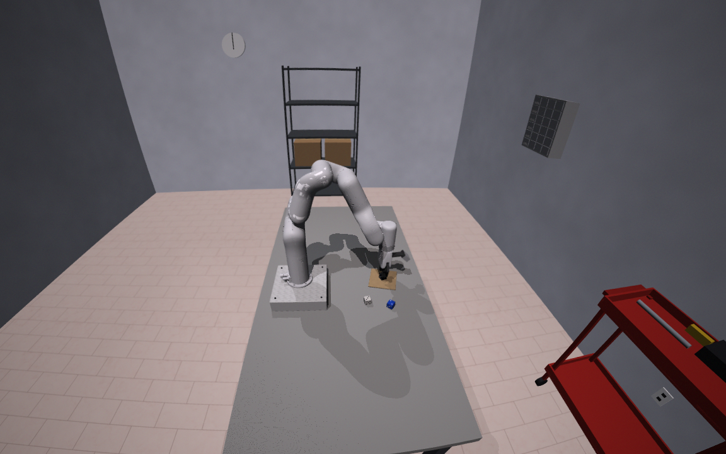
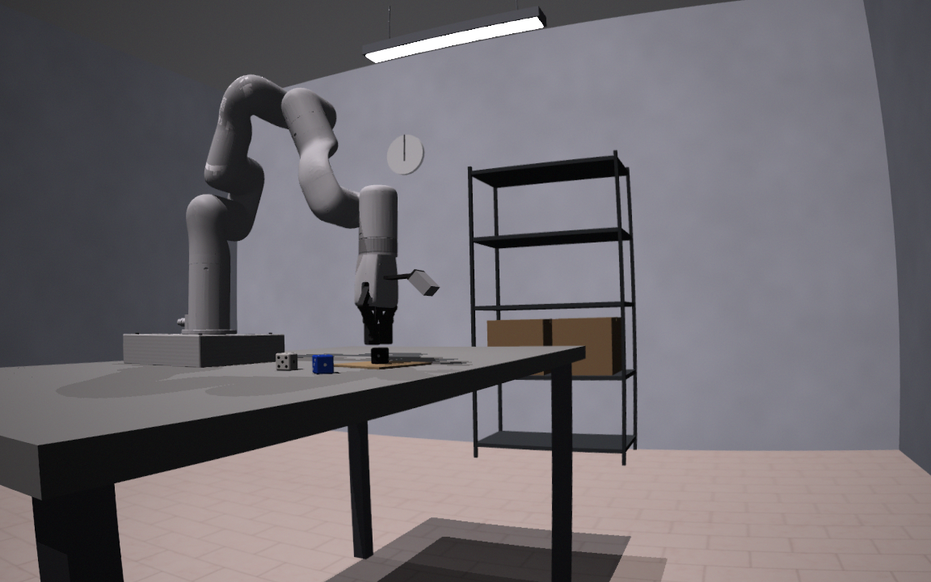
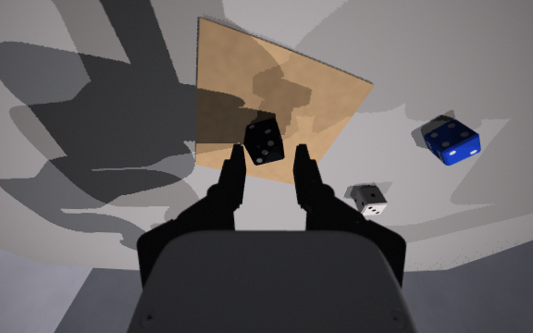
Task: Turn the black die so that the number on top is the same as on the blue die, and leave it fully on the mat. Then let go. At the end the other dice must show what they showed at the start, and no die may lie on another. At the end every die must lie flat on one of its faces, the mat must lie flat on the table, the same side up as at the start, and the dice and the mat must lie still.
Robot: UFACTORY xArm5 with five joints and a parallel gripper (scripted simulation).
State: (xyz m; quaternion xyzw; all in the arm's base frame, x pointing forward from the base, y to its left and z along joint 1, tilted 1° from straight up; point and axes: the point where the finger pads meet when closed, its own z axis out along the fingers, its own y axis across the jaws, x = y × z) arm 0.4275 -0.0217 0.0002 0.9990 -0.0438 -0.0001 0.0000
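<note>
The black die is 4 cm below my hand. Round my hand: blue die 19 cm to the right, 4 cm below, 2 cm behind; white die 14 cm to the right, 12 cm behind, 4 cm below; tan mat 6 cm below.
</note>
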